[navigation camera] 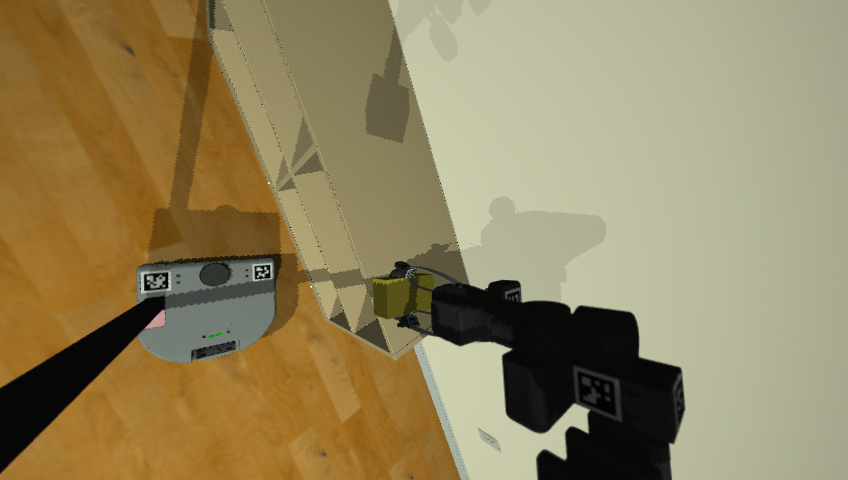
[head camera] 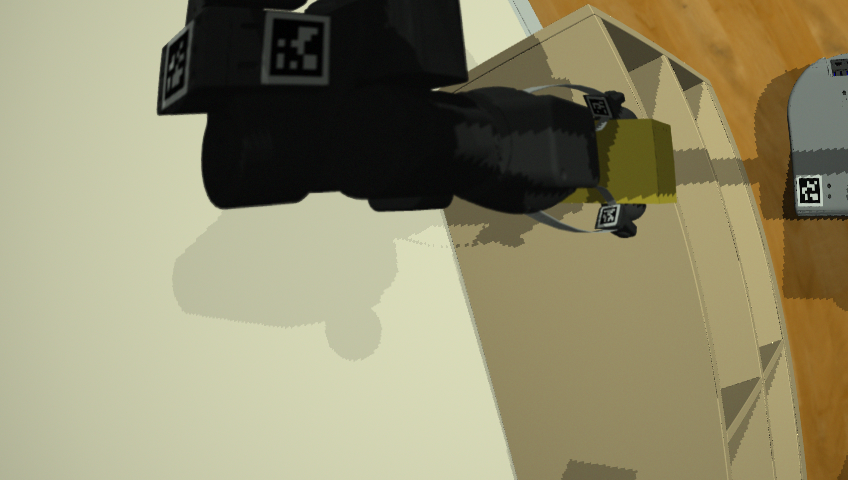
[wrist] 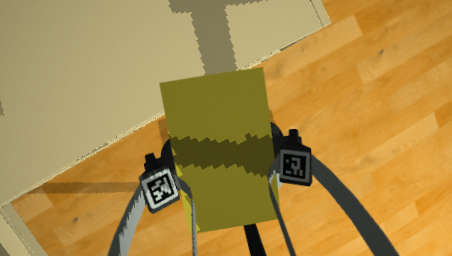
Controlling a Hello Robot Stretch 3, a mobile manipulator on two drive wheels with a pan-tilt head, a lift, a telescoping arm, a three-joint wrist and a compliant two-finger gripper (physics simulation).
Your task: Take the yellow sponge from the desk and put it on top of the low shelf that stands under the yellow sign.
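Pixels of known places: gripper, fingertip midpoint: (navigation camera: 396, 292) (head camera: 628, 163); robot's base, origin of the base link: (navigation camera: 214, 273).
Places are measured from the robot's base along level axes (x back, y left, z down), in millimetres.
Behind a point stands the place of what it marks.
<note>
The yellow sponge (head camera: 636, 160) {x 22, y -225, z -884 mm} (navigation camera: 389, 298) {x 20, y -212, z -885 mm} (wrist: 217, 110) is a thick block between the two fingertips of my gripper (head camera: 617, 163) {x 22, y -253, z -842 mm} (navigation camera: 406, 295) {x 22, y -253, z -842 mm} (wrist: 222, 146) {x 22, y -253, z -842 mm}, which is shut on it. The low beige shelf (head camera: 565, 315) {x -156, y -473, z -610 mm} (navigation camera: 386, 196) {x -209, y -383, z -610 mm} (wrist: 75, 75) has a flat top and open compartments on its front side. The sponge is held in the air near one end of the shelf and overlaps its front edge in the head view. In the wrist view, the floor shows on both sides of the sponge's lower part. The gap down to the shelf top is hard to tell. The yellow sign does not show.
A pale wall (head camera: 119, 404) {x -198, y -652, z -1165 mm} (navigation camera: 684, 148) {x -209, y -648, z -1185 mm} stands along the back of the shelf. My grey base (head camera: 824, 130) {x 116, y -85, z -160 mm} (navigation camera: 208, 312) {x 114, y 18, z -160 mm} is on the wooden floor (head camera: 830, 380) {x -423, y -62, z 0 mm} (navigation camera: 77, 148) {x -405, y 302, z 0 mm} (wrist: 390, 110) in front of the shelf. Shadows of the arm and gripper fall on the wall and shelf top.
</note>
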